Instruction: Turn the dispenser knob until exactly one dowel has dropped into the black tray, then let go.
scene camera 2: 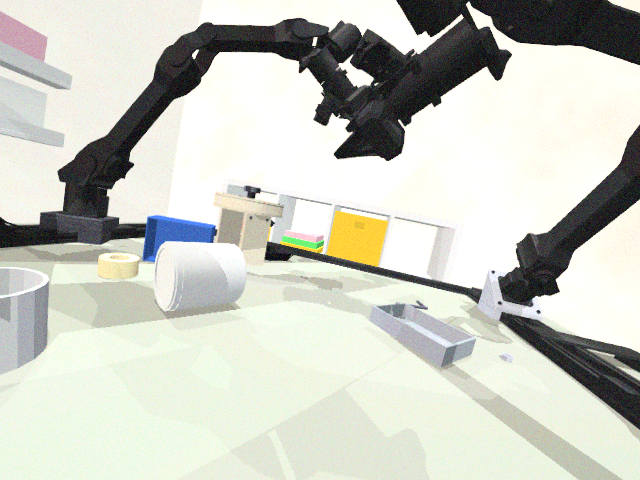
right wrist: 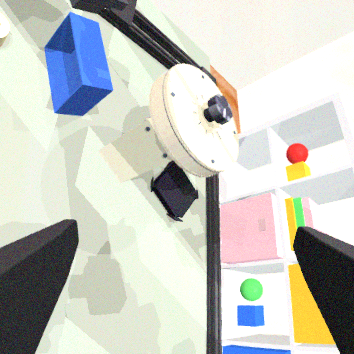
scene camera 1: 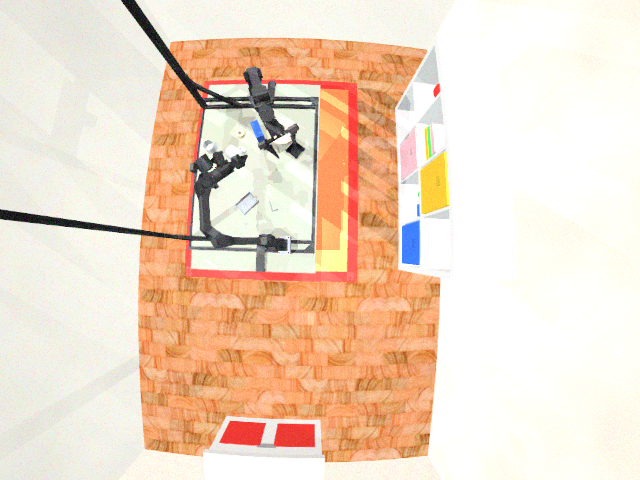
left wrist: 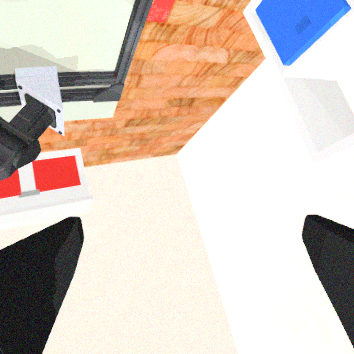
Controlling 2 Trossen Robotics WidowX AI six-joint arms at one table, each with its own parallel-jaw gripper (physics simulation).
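Where they show: left gripper, fingertip midpoint: (scene camera 1: 288, 154) (left wrist: 193, 226); right gripper, fingertip midpoint: (scene camera 2: 341, 142) (right wrist: 188, 234) (scene camera 1: 242, 158); left arm's base, origin of the base link: (scene camera 2: 84, 215); right arm's base, origin of the base link: (scene camera 2: 514, 291) (scene camera 1: 283, 245) (left wrist: 41, 110).
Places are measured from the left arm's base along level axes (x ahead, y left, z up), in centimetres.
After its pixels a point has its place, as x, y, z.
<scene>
The cream dispenser (scene camera 2: 254, 235) (right wrist: 165, 115) @(32.1, -9.6, 9.1) stands upright on the table, with a black knob (scene camera 2: 251, 191) @(32.5, -3.5, 11.5) (right wrist: 218, 110) @(33.3, -3.4, 12.6) on its round top. The black tray (scene camera 1: 294, 149) @(40.2, 1.1, -4.5) (scene camera 2: 279, 251) @(44.0, 4.3, -3.3) (right wrist: 175, 202) @(43.8, 1.8, -4.5) lies at its foot; no dowel can be made out in its dark inside. My left gripper (left wrist: 193, 226) @(57.0, -9.6, 31.6) is open and empty, high up; in scene camera 1 it overlaps the dispenser from above. In scene camera 2 it is partly hidden behind the right one. My right gripper (scene camera 2: 356, 147) @(41.3, -27.5, 21.3) (right wrist: 188, 234) @(41.3, -27.5, 21.3) is open and empty, well above the table and apart from the knob.
A blue bin (scene camera 1: 256, 130) @(20.9, -12.5, 3.3) (scene camera 2: 178, 237) @(19.2, -9.6, -0.3) (right wrist: 80, 67) @(22.7, -14.4, 3.3) stands beside the dispenser. A white cylinder (scene camera 2: 201, 276) @(24.2, -35.1, 0.5) lies on its side near a cream ring (scene camera 2: 105, 267) @(11.7, -23.5, -3.2) and a grey round container (scene camera 2: 23, 325) @(12.9, -43.0, -1.6). A grey open box (scene camera 2: 405, 335) @(49.4, -41.6, -3.6) and a small bent tool (scene camera 1: 273, 207) @(63.3, -29.7, -4.3) lie farther off.
</scene>
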